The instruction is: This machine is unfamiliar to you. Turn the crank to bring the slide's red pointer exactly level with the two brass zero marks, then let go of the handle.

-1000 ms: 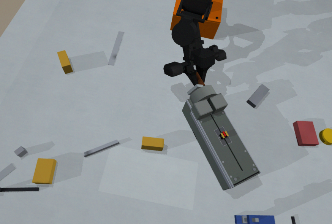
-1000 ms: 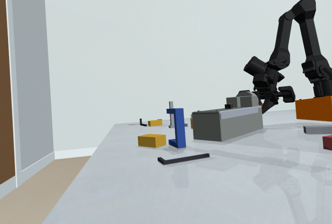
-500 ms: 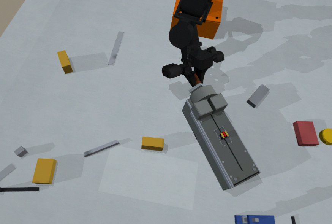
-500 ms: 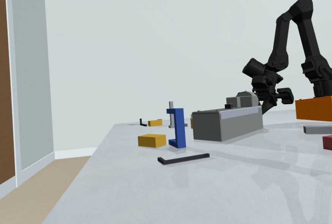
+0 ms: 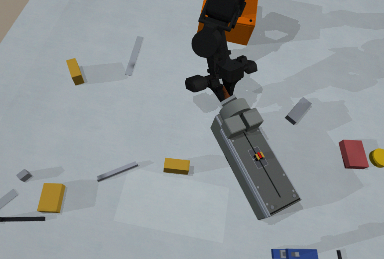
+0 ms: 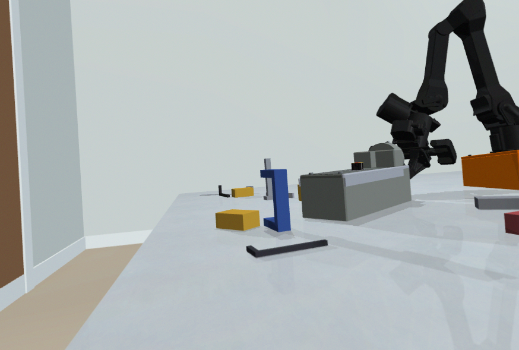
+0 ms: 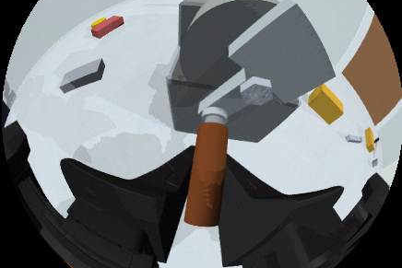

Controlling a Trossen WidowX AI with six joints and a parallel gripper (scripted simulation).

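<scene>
My gripper tip is now 120 mm short of the red pointer, 110 mm to the right of it and 40 mm below it. The rest, counted from my gripper tip: brown handle 20 mm above, 10 mm to the right, 10 mm behind; then grey block 200 mm to the left, 90 mm behind, 30 mm below; then blue clamp 290 mm ahead, 250 mm to the left, 10 mm above.
</scene>
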